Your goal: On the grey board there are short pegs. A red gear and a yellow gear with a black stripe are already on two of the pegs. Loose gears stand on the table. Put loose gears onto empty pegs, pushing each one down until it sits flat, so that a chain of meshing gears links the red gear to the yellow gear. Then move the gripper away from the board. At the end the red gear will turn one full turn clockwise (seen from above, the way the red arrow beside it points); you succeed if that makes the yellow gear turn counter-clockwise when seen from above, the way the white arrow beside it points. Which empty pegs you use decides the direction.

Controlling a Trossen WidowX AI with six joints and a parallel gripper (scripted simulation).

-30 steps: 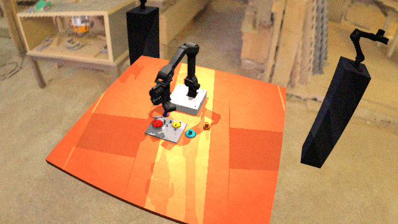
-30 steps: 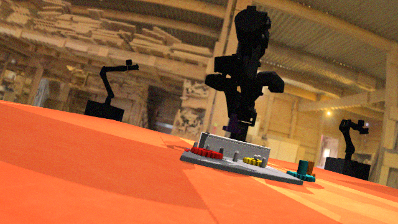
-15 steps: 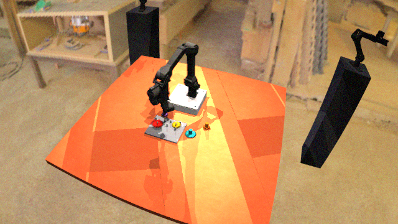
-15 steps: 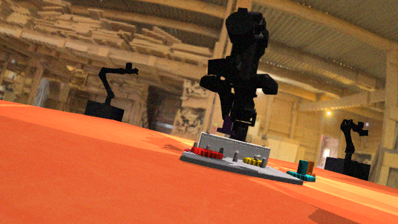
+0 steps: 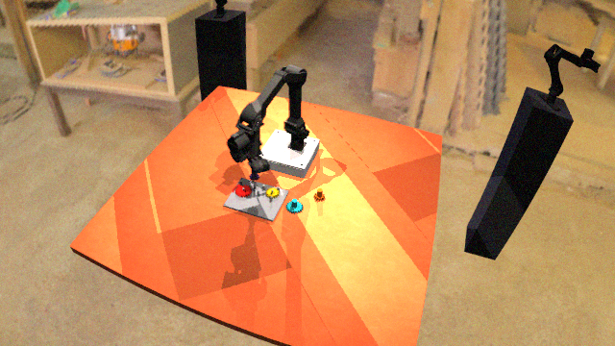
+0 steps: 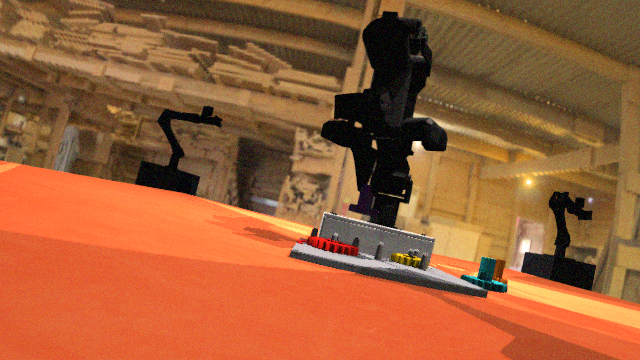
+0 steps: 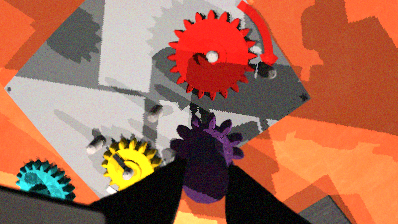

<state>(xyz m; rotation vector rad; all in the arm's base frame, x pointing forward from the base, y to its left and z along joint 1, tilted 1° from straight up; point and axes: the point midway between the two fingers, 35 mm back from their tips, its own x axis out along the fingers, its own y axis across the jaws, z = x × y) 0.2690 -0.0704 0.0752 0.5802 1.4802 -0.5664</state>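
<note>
Right now my gripper tip is 8 cm above the red gear, 4 cm short of it and 3 cm to the left of it. Also, from my gripper tip: yellow gear 8 cm to the left, 8 cm below; purple gear 1 cm below; grey board 8 cm below, 5 cm ahead, 3 cm to the left.
</note>
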